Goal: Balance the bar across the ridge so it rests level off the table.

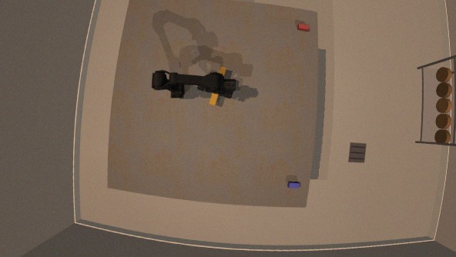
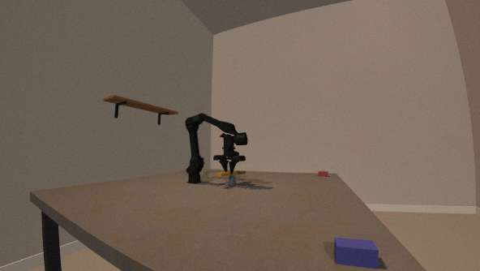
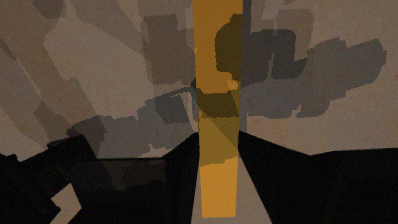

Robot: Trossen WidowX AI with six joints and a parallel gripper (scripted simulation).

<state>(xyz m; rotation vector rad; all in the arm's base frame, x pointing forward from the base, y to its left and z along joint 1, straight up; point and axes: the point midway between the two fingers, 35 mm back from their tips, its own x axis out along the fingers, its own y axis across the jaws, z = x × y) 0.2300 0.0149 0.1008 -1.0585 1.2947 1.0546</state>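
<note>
The bar is 30 mm to the left of my gripper tip and 10 mm ahead of it. The rest, counted from my gripper tip: red block: 510 mm ahead, 480 mm to the left, 50 mm below; purple block: 520 mm to the right, 510 mm ahead, 50 mm below.
</note>
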